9 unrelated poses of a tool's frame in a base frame.
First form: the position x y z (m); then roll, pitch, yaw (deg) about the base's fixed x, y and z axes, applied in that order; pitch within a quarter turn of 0, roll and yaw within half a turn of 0.
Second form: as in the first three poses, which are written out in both.
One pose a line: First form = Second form
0.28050, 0.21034, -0.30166, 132.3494, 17.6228, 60.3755 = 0.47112, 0.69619, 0.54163, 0.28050; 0.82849, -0.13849, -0.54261, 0.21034; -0.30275, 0.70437, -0.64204, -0.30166; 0, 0, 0, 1
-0.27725, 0.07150, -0.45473, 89.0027, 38.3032, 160.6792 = -0.74055, -0.59059, 0.32063, -0.27725; 0.25964, 0.18862, 0.94711, 0.07150; -0.61982, 0.78462, 0.01366, -0.45473; 0, 0, 0, 1
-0.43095, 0.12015, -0.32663, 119.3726, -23.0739, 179.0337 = -0.91987, 0.34976, -0.17751, -0.43095; 0.01552, 0.48466, 0.87457, 0.12015; 0.39192, 0.80173, -0.45125, -0.32663; 0, 0, 0, 1
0.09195, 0.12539, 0.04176, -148.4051, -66.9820, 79.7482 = 0.06959, 0.92399, -0.37602, 0.09195; 0.38478, 0.32291, 0.86468, 0.12539; 0.92038, -0.20486, -0.33306, 0.04176; 0, 0, 0, 1
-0.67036, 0.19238, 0.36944, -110.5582, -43.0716, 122.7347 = -0.39502, -0.05038, -0.91729, -0.67036; 0.61449, 0.72776, -0.30459, 0.19238; 0.68291, -0.68398, -0.25652, 0.36944; 0, 0, 0, 1
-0.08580, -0.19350, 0.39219, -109.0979, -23.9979, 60.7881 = 0.44585, 0.47314, -0.75984, -0.08580; 0.79737, 0.17576, 0.57732, -0.19350; 0.40670, -0.86328, -0.29890, 0.39219; 0, 0, 0, 1
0.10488, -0.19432, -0.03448, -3.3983, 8.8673, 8.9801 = 0.97594, -0.16484, 0.14274, 0.10488; 0.15423, 0.98458, 0.08257, -0.19432; -0.15415, -0.05857, 0.98631, -0.03448; 0, 0, 0, 1
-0.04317, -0.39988, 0.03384, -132.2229, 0.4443, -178.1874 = -0.99947, -0.01552, 0.02863, -0.04317; -0.03163, 0.67186, -0.74000, -0.39988; -0.00775, -0.74051, -0.67200, 0.03384; 0, 0, 0, 1
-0.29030, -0.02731, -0.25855, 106.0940, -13.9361, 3.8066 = 0.96842, -0.21249, 0.13040, -0.29030; 0.06443, -0.29196, -0.95426, -0.02731; 0.24084, 0.93253, -0.26905, -0.25855; 0, 0, 0, 1
